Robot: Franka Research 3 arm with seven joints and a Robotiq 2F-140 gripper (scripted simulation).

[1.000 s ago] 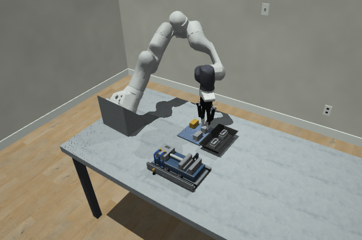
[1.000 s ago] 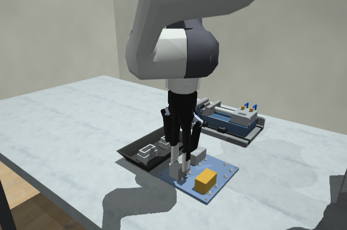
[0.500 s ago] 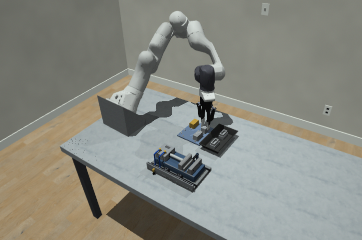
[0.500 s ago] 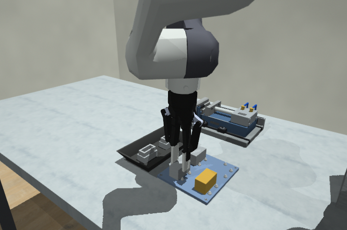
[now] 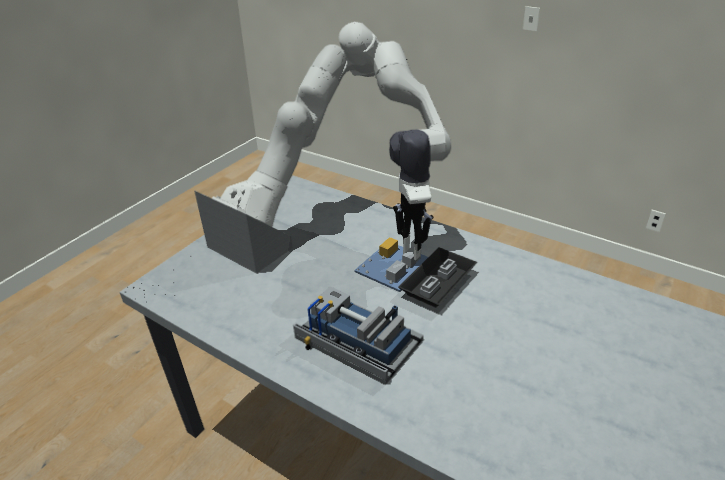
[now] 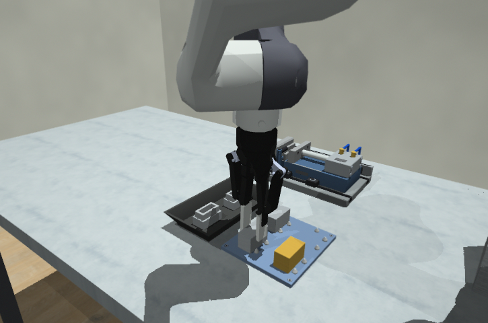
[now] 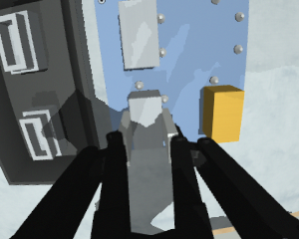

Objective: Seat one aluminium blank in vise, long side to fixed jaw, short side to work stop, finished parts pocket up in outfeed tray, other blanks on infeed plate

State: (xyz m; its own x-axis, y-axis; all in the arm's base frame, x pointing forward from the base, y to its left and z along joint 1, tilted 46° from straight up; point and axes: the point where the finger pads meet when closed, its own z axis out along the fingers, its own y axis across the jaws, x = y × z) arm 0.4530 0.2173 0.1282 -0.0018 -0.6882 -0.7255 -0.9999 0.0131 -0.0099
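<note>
The fixed jaw lies 16 cm ahead of my hand, 36 cm to the right of it and 1 cm above it. From my hand the other things lie so: brass blank (9 cm behind, 4 cm below).
</note>
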